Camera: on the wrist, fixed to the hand. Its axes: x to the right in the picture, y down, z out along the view.
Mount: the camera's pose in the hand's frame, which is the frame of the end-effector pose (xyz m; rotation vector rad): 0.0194 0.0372 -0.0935 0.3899 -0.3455 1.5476
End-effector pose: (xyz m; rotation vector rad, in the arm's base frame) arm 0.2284 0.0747 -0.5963 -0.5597 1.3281 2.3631
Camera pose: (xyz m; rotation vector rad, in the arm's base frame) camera 0.2081 -0.0218 -0.6240 -0.9120 -1.4993 -1.6914
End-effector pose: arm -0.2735 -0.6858 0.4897 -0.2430 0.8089 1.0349
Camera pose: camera -0.3446 -0.7039 0.4182 1.0503 0.7951 2.2024
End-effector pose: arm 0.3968 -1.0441 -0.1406 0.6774 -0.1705 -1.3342
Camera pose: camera 0.4783 -1.0261 -0.2001 0.4014 -1.0172 0.1160
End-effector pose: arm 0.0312 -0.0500 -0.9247 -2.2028 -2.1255 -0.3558
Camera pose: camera 0.0570 -0.0517 -0.8255 -2.8607 -0.0098 0.5025
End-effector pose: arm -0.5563 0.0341 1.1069 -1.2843 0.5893 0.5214
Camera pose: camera -0.5770 -0.0489 1.0505 -0.1247 1.2563 1.7315
